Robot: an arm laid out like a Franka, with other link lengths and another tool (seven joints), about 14 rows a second.
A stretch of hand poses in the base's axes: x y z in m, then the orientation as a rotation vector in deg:
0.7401 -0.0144 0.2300 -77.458 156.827 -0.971
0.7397 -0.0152 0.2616 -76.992 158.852 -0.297
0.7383 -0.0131 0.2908 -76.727 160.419 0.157
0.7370 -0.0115 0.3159 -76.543 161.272 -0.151
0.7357 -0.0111 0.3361 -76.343 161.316 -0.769
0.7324 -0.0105 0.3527 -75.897 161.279 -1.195
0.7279 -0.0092 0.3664 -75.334 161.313 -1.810
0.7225 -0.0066 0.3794 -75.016 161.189 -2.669
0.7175 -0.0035 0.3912 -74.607 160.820 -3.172
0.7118 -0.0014 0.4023 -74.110 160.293 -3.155
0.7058 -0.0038 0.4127 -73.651 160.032 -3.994
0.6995 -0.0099 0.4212 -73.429 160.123 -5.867
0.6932 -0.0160 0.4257 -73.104 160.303 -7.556
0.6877 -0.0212 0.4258 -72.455 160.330 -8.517
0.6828 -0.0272 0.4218 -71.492 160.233 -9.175
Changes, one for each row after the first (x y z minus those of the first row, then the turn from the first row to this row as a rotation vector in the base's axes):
-0.0004 -0.0008 0.0316 -0.281 1.654 -0.841
-0.0018 0.0013 0.0608 -0.566 2.955 -1.429
-0.0031 0.0029 0.0859 -1.035 3.492 -1.785
-0.0044 0.0033 0.1061 -1.366 3.278 -1.930
-0.0077 0.0039 0.1227 -1.503 2.961 -2.190
-0.0122 0.0052 0.1364 -1.754 2.609 -2.543
-0.0176 0.0078 0.1494 -2.140 2.153 -2.717
-0.0226 0.0109 0.1612 -2.209 1.562 -2.868
-0.0283 0.0130 0.1723 -1.895 0.949 -3.012
-0.0343 0.0106 0.1827 -2.197 0.338 -3.233
-0.0406 0.0045 0.1912 -3.298 -0.161 -3.442
-0.0469 -0.0016 0.1957 -4.310 -0.561 -3.731
-0.0524 -0.0068 0.1958 -4.770 -1.015 -4.148
-0.0573 -0.0128 0.1918 -4.944 -1.608 -4.709

